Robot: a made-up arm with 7 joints. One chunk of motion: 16 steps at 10 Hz.
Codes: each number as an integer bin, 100 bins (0 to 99) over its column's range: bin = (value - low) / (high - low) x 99, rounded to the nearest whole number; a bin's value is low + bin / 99 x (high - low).
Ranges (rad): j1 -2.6..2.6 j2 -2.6..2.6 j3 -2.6..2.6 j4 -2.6..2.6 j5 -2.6..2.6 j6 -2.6..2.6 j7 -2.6..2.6
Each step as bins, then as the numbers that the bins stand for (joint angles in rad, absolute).
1 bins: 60 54 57 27 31 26 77
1 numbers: 0.5515 0.2364 0.3939 -1.1818 -0.9717 -1.2343 1.4444
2 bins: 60 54 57 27 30 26 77
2 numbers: 0.5515 0.2364 0.3939 -1.1818 -1.0242 -1.2343 1.4444
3 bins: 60 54 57 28 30 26 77
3 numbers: 0.5515 0.2364 0.3939 -1.1293 -1.0242 -1.2343 1.4444
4 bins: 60 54 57 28 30 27 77
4 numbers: 0.5515 0.2364 0.3939 -1.1293 -1.0242 -1.1818 1.4444
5 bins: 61 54 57 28 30 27 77
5 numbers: 0.6040 0.2364 0.3939 -1.1293 -1.0242 -1.1818 1.4444
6 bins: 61 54 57 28 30 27 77
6 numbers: 0.6040 0.2364 0.3939 -1.1293 -1.0242 -1.1818 1.4444
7 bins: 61 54 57 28 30 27 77
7 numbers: 0.6040 0.2364 0.3939 -1.1293 -1.0242 -1.1818 1.4444
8 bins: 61 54 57 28 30 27 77
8 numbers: 0.6040 0.2364 0.3939 -1.1293 -1.0242 -1.1818 1.4444
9 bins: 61 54 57 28 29 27 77
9 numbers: 0.6040 0.2364 0.3939 -1.1293 -1.0768 -1.1818 1.4444
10 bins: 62 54 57 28 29 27 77
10 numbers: 0.6566 0.2364 0.3939 -1.1293 -1.0768 -1.1818 1.4444
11 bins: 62 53 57 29 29 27 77
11 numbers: 0.6566 0.1838 0.3939 -1.0768 -1.0768 -1.1818 1.4444
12 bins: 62 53 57 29 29 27 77
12 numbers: 0.6566 0.1838 0.3939 -1.0768 -1.0768 -1.1818 1.4444
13 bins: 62 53 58 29 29 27 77
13 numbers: 0.6566 0.1838 0.4465 -1.0768 -1.0768 -1.1818 1.4444
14 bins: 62 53 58 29 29 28 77
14 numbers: 0.6566 0.1838 0.4465 -1.0768 -1.0768 -1.1293 1.4444
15 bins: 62 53 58 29 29 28 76
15 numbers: 0.6566 0.1838 0.4465 -1.0768 -1.0768 -1.1293 1.3919
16 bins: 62 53 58 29 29 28 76
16 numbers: 0.6566 0.1838 0.4465 -1.0768 -1.0768 -1.1293 1.3919
